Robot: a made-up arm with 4 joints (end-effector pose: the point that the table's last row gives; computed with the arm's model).
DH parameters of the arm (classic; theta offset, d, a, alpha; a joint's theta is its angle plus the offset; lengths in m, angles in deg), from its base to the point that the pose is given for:
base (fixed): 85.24 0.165 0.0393 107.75
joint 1: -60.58 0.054 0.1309 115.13
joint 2: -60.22 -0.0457 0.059 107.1
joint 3: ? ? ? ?
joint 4: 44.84 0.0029 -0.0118 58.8
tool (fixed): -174.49 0.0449 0 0
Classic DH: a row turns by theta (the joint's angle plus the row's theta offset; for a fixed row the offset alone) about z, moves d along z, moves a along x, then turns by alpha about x.
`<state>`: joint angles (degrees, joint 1 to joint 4).
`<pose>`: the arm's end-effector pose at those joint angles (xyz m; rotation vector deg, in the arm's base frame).
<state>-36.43 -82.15 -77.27 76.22</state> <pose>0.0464 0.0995 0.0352 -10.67 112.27 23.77</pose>
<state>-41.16 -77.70 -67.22 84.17</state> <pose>0.0432 0.0989 0.0375 -9.90 101.77 33.59</pose>
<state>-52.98 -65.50 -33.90 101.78</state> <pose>0.0226 0.0925 0.0455 -6.93 79.60 68.59</pose>
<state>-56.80 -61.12 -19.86 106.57</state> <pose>0.0128 0.0871 0.0482 -4.60 74.31 83.43</pose>
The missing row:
joint 3: -38.57 -0.0085 0.0006 49.13
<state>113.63 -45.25 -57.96 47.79</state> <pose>0.1101 0.0415 0.2964 86.77 25.07 65.88</pose>
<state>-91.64 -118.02 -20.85 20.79</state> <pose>0.0275 -0.0006 0.0305 -47.57 168.68 29.55</pose>
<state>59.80 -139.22 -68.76 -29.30</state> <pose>0.0730 0.1452 0.1732 -62.46 76.25 126.63</pose>
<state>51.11 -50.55 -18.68 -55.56</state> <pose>0.0782 0.1848 0.1734 -42.96 104.65 24.32</pose>
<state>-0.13 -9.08 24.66 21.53</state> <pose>0.0133 0.2185 0.0542 -73.37 38.82 47.08</pose>
